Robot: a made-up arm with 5 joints.
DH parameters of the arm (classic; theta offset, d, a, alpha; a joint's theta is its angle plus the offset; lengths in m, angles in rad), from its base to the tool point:
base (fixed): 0.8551 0 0.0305 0
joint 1: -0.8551 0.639 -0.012 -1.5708
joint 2: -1.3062 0 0.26 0
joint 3: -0.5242 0 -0.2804 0
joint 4: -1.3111 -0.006 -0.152 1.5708
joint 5: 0.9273 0 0.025 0
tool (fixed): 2.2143 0.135 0 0
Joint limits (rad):
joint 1: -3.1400..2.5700
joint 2: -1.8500..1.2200
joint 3: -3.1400..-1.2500
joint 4: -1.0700..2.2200
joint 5: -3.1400..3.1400
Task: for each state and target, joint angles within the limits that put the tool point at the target. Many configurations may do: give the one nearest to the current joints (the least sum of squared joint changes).
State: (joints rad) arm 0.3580 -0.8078 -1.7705 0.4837 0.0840
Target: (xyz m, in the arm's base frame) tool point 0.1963 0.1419 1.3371
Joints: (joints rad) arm 0.5058 -0.1377 -2.2973 0.4791 0.4590
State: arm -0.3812 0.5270 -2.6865 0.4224 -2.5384
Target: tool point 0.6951 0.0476 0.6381
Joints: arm 0.0822 0.7944 -1.9531 0.8645 -2.4305
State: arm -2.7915 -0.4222 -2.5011 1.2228 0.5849
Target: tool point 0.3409 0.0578 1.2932
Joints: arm -2.9748 -0.7811 -2.7314 1.1293 0.5901
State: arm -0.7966 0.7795 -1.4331 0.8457 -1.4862
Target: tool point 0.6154 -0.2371 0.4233
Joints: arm -0.3793 1.2093 -2.0027 0.5680 -1.5800
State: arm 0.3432 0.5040 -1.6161 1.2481 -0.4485
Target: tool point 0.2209 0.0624 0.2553
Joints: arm 0.1692 1.2126 -1.2500 1.5285 -0.4715
